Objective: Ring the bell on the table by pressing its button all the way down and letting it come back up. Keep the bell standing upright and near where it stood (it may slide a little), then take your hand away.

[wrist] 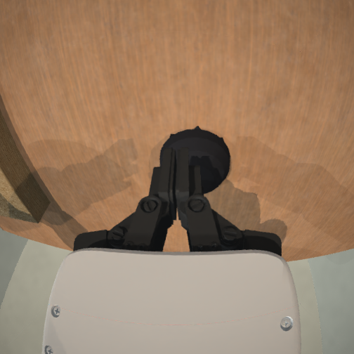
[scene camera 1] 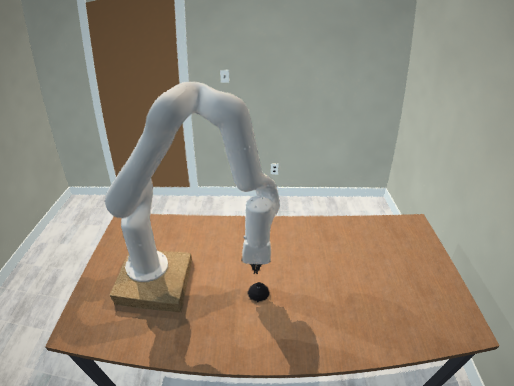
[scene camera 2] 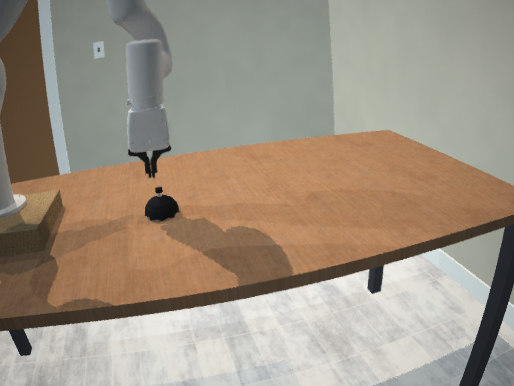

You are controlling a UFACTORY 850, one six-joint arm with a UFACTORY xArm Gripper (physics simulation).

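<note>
A black dome-shaped bell [scene camera 1: 258, 292] [scene camera 2: 161, 208] [wrist: 218, 155] stands upright on the wooden table [scene camera 1: 360, 280] [scene camera 2: 350, 200] [wrist: 180, 60]. Its small black button [scene camera 2: 159, 190] stands up on a short light stem, raised above the dome. My gripper [scene camera 1: 256, 272] [scene camera 2: 151, 176] [wrist: 177, 163] is shut and empty, pointing down. In scene camera 2 its fingertips are a little above the button and slightly left of it, with a gap between them. In the wrist view the fingers overlap the left part of the dome and the button cannot be made out.
The arm's base stands on a tan block [scene camera 1: 172, 290] [scene camera 2: 30, 230] [wrist: 20, 185] at the left of the table, to the left of the bell. Shadows of the arm fall on the table around the bell. A wall and a brown door [scene camera 1: 132, 75] are behind the table.
</note>
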